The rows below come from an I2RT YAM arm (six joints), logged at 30 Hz.
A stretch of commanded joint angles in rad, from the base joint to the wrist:
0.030 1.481 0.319 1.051 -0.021 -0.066
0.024 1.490 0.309 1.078 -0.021 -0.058
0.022 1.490 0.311 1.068 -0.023 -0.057
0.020 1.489 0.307 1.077 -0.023 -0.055
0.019 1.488 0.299 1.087 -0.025 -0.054
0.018 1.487 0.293 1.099 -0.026 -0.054
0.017 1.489 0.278 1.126 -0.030 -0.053
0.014 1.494 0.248 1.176 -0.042 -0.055
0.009 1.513 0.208 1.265 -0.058 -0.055
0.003 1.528 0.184 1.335 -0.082 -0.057
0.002 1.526 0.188 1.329 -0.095 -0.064
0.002 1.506 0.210 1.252 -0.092 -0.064
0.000 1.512 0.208 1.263 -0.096 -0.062
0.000 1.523 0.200 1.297 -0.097 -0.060
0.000 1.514 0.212 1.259 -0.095 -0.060
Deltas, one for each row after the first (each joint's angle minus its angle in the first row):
-0.006 0.009 -0.010 0.027 0.000 0.008
-0.008 0.009 -0.008 0.017 -0.002 0.009
-0.010 0.008 -0.012 0.026 -0.002 0.011
-0.011 0.007 -0.020 0.036 -0.004 0.012
-0.012 0.006 -0.026 0.048 -0.005 0.012
-0.013 0.008 -0.041 0.075 -0.009 0.013
-0.016 0.013 -0.071 0.125 -0.021 0.011
-0.021 0.032 -0.111 0.214 -0.037 0.011
-0.027 0.047 -0.135 0.284 -0.061 0.009
-0.028 0.045 -0.131 0.278 -0.074 0.002
-0.028 0.025 -0.109 0.201 -0.071 0.002
-0.030 0.031 -0.111 0.212 -0.075 0.004
-0.030 0.042 -0.119 0.246 -0.076 0.006
-0.030 0.033 -0.107 0.208 -0.074 0.006

